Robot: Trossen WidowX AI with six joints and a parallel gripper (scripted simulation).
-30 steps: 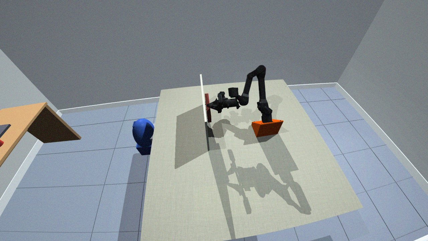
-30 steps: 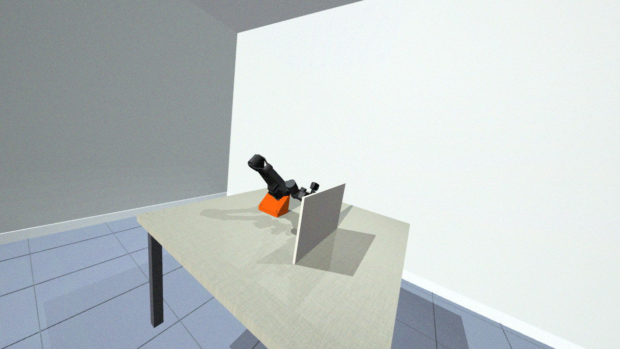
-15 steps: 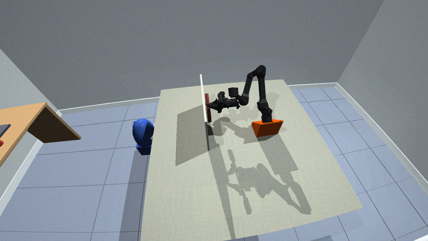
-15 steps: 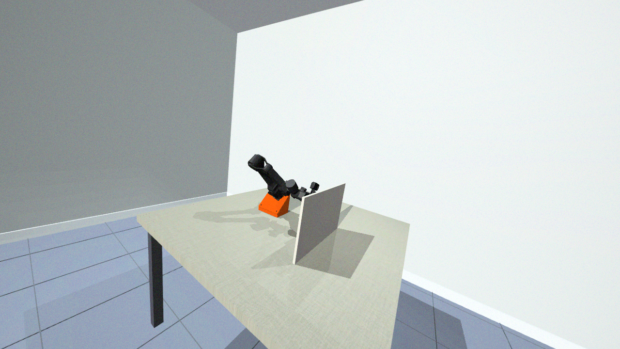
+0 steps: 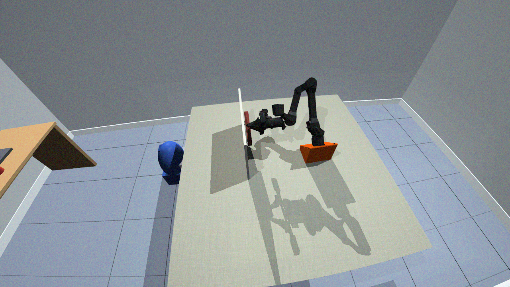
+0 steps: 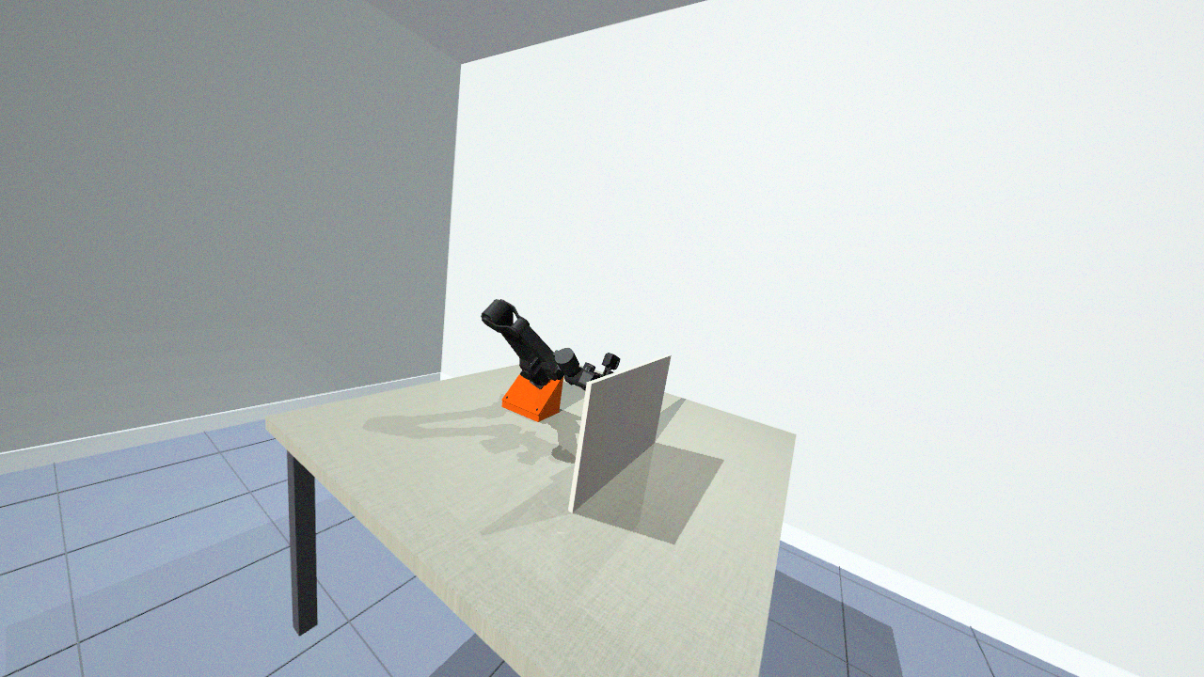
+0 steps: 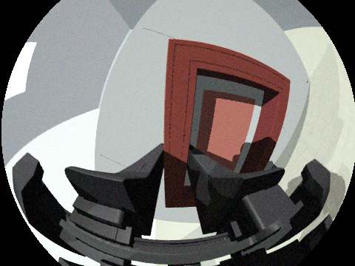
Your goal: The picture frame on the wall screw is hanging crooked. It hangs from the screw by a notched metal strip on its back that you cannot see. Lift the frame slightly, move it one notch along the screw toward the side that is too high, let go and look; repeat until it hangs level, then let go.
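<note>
Now: gripper tip 2 cm to the left of the dark red picture frame and 5 cm above it. From my gripper tip the other things lie so: white wall panel (2 cm ahead, 1 cm to the right, 6 cm below).
</note>
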